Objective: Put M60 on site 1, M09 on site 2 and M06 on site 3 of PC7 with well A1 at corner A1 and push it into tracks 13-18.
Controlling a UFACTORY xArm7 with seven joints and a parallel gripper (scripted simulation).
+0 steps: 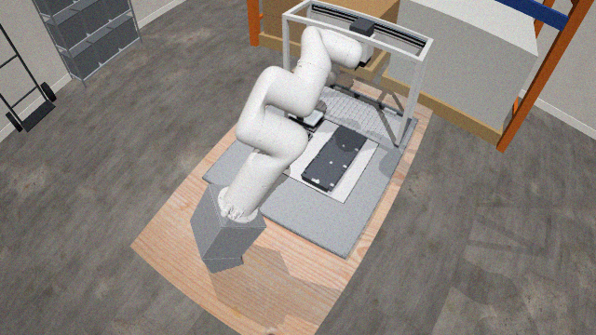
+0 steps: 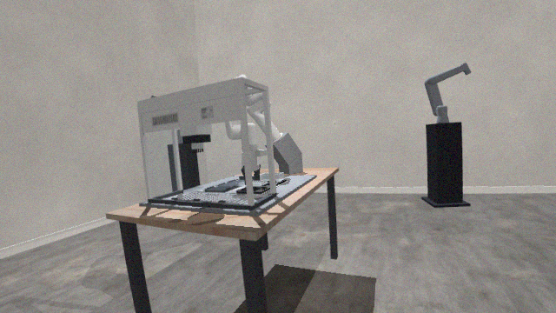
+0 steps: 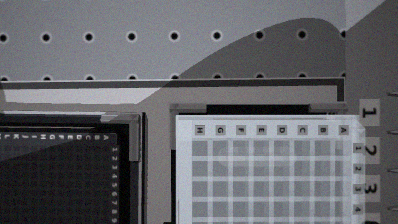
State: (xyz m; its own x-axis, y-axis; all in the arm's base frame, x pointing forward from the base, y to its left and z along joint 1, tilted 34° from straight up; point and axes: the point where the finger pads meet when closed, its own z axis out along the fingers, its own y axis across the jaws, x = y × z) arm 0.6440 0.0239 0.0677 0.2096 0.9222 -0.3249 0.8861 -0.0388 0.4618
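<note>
My hand is 18 cm to the left of the dark plate carrier PC7, 15 cm past it and 3 cm above it. Also, from my hand: clear plate: 1 cm below; white apron: 14 cm behind, 10 cm to the right, 5 cm below; deep-well block M09: 11 cm behind, 3 cm below, 2 cm to the left.
</note>
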